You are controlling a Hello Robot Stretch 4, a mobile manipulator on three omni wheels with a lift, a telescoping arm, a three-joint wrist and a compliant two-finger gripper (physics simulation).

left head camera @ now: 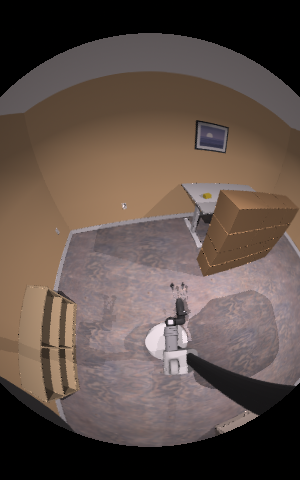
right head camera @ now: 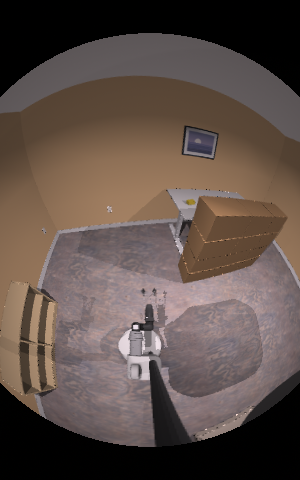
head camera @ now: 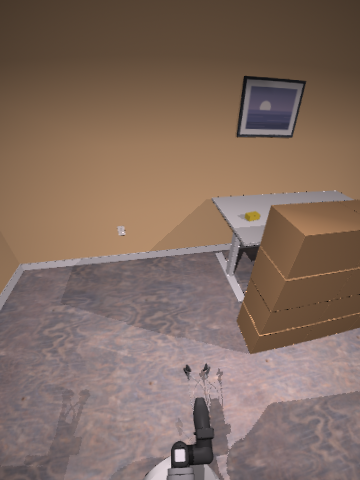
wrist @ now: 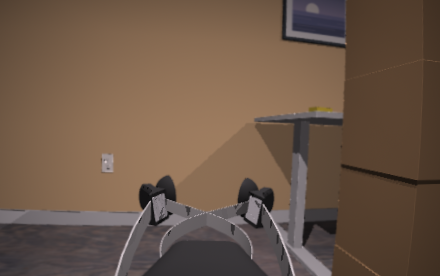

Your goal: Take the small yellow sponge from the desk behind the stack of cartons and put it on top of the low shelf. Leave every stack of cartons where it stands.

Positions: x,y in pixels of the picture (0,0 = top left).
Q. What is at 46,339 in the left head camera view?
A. A low shelf.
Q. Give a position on a framed picture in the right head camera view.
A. At 200,142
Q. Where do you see a framed picture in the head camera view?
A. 269,107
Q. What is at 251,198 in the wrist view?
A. My gripper.
